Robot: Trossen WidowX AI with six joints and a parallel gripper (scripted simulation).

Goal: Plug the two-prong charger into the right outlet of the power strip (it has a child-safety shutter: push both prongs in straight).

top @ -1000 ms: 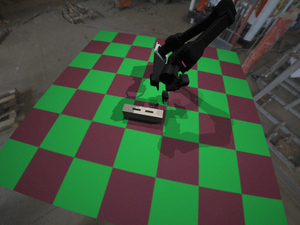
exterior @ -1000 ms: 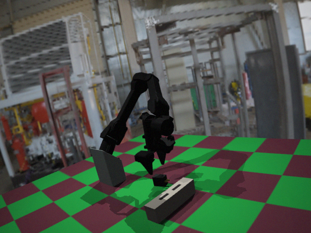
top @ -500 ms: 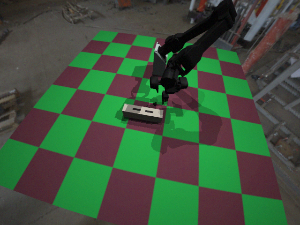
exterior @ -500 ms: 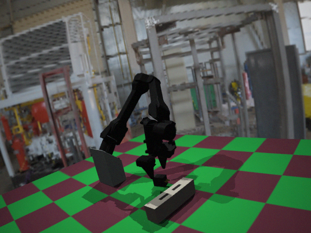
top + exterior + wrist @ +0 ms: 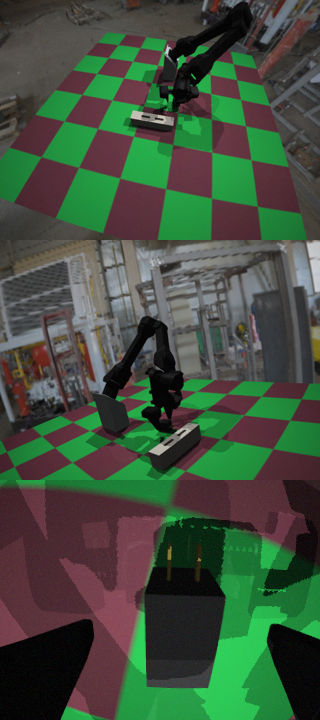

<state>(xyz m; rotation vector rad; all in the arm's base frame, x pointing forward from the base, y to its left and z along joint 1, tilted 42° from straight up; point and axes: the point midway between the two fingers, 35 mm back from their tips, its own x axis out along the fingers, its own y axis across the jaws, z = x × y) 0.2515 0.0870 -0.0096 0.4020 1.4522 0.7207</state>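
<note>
Right now my gripper tip is 2 cm short of the black two-prong charger and 1 cm above it.
</note>
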